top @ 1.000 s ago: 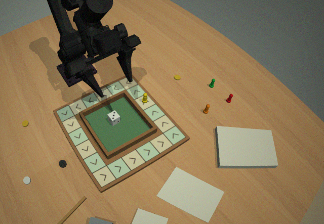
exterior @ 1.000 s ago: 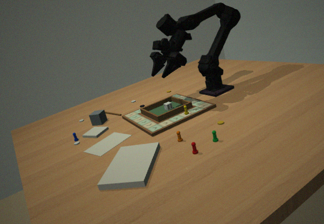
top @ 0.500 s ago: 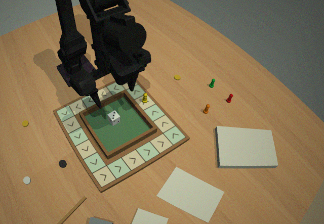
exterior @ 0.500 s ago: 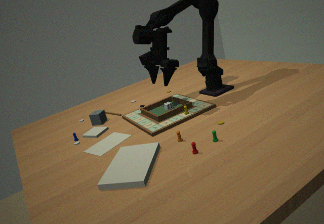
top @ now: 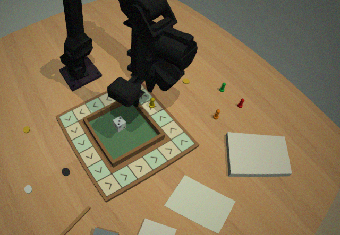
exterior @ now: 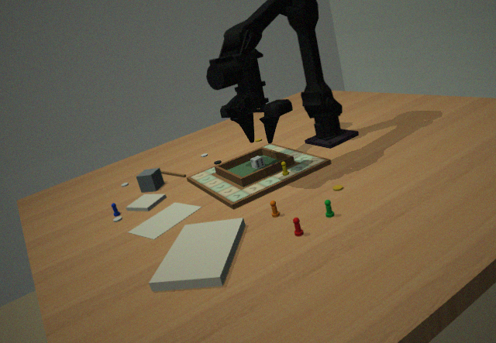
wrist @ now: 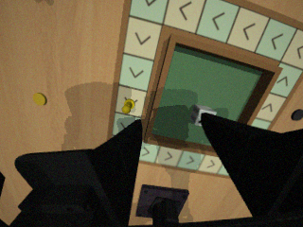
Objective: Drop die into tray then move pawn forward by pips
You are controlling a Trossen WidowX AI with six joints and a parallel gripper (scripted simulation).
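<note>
Now: gripper tip 3 cm past the yellow pawn, 5 cm to the right of it and 7 cm above it. From my gripper tip the other things lie so: grey die 6 cm to the right, 7 cm below; orange pawn 8 cm ahead, 20 cm to the left, 8 cm below; green dice tray 1 cm ahead, 6 cm to the right, 9 cm below.
</note>
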